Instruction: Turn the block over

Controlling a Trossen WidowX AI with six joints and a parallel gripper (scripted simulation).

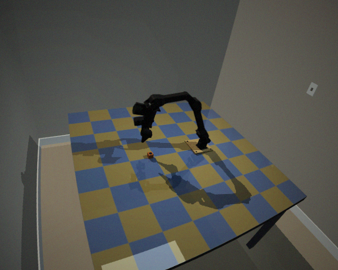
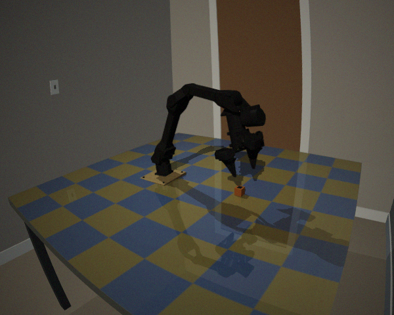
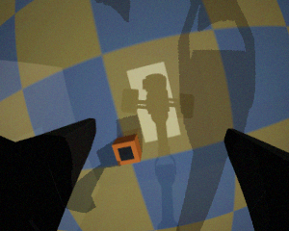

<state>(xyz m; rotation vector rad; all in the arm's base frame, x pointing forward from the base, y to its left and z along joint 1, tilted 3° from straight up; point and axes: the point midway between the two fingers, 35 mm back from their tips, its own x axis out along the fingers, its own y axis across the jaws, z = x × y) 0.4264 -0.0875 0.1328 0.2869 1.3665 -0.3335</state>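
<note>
The orange block is 10 cm below my gripper tip, 6 cm to the left of it and 4 cm behind it.
</note>
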